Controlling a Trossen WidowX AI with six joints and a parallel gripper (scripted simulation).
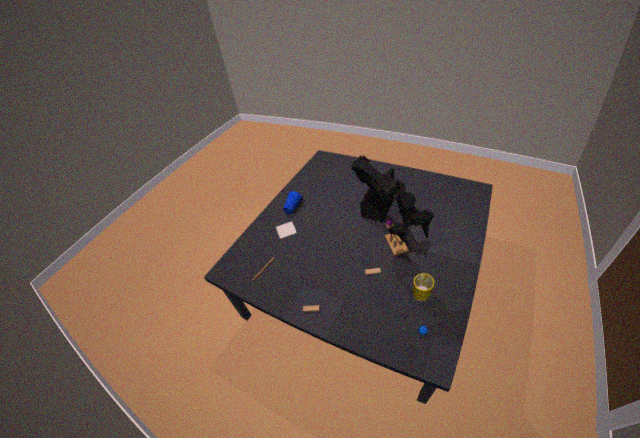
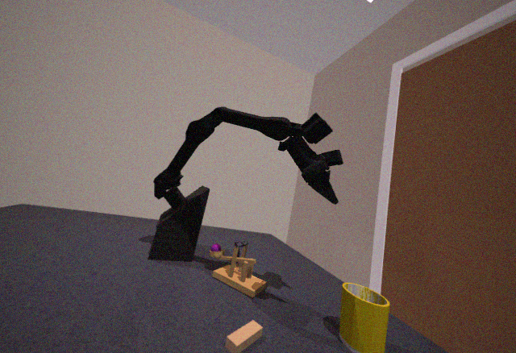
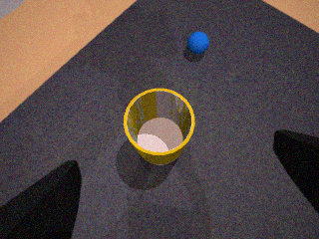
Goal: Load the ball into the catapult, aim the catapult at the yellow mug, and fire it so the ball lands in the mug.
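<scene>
Right now the purple ball is 27 cm behind my gripper tip, 22 cm below it and 20 cm to the right of it. Also, from my gripper tip: blue ball (26 cm below, 24 cm ahead, 11 cm to the left); then yellow mug (25 cm below, 6 cm to the left, 6 cm ahead); then catapult (23 cm below, 23 cm behind, 15 cm to the right).
</scene>
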